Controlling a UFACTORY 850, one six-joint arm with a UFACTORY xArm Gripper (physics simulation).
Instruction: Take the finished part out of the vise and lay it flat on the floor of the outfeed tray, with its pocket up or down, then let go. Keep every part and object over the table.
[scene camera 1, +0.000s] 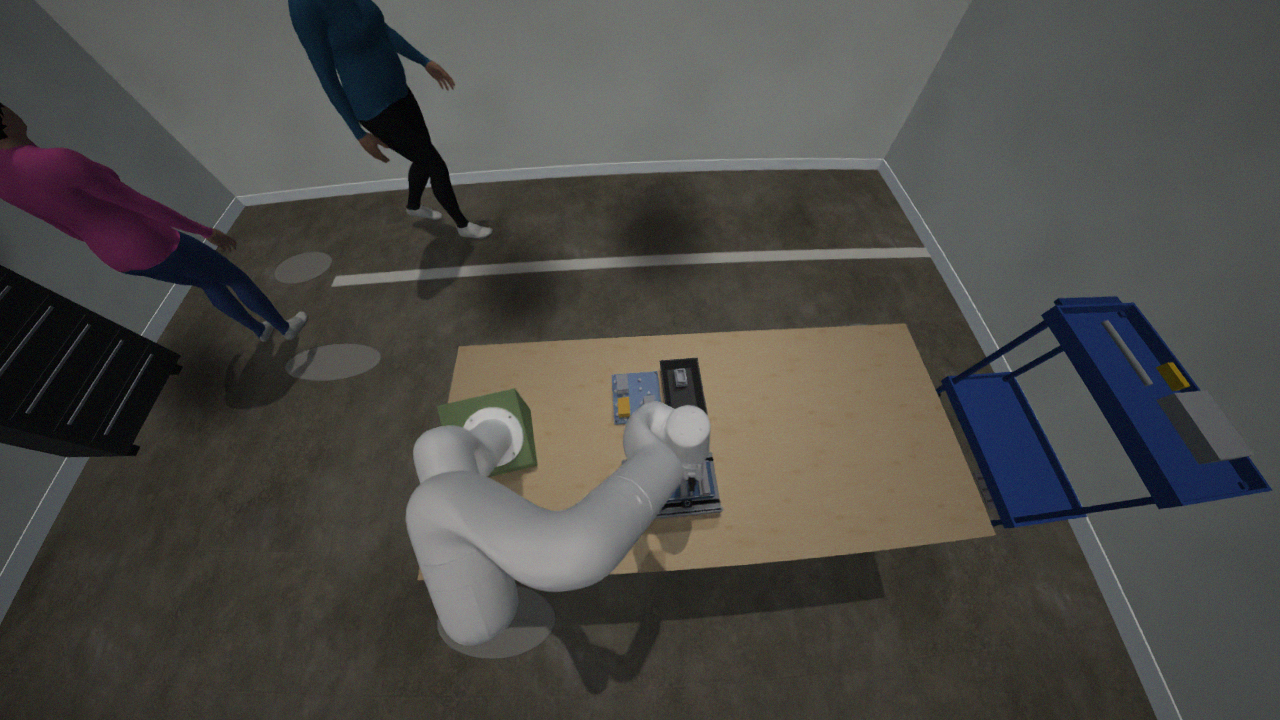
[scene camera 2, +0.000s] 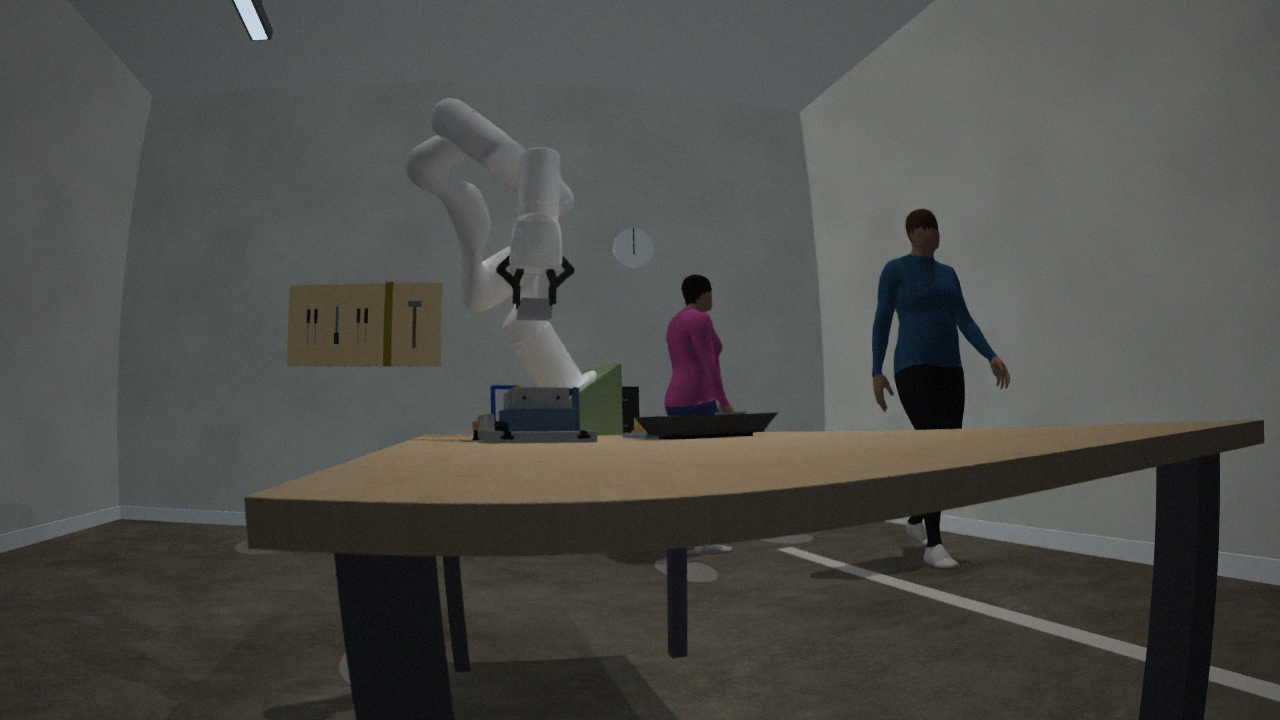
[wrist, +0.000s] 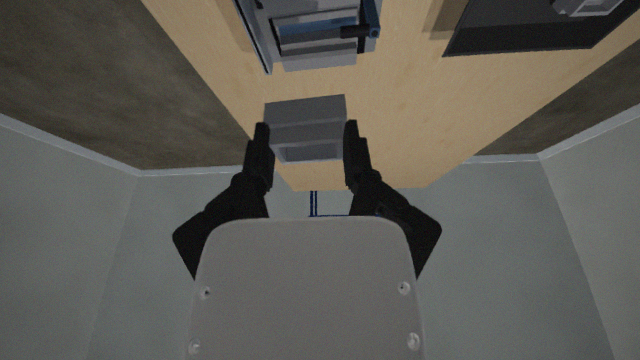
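Observation:
My gripper (scene camera 2: 534, 302) (wrist: 307, 133) is shut on the finished part (scene camera 2: 534, 310) (wrist: 306, 120), a grey block with a rectangular pocket. The part hangs in the air, well above the vise and apart from it. The vise (scene camera 1: 703, 484) (scene camera 2: 539, 419) (wrist: 320, 35), blue and grey, stands on the table below. The outfeed tray (scene camera 1: 700, 390) (scene camera 2: 705, 424) (wrist: 505, 38) is black with sloping walls and lies beside the vise. Another grey part (scene camera 1: 681, 377) (wrist: 590, 6) lies in the tray. In scene camera 1 the arm hides the gripper and the held part.
A blue board (scene camera 1: 634, 383) with grey and yellow pieces lies beside the tray. A green block (scene camera 1: 521, 420) (scene camera 2: 608, 401) is at the arm's base on the wooden table (scene camera 1: 823, 420) (scene camera 2: 805, 456) (wrist: 400, 110). A blue cart (scene camera 1: 1087, 358) and two people stand beyond the table.

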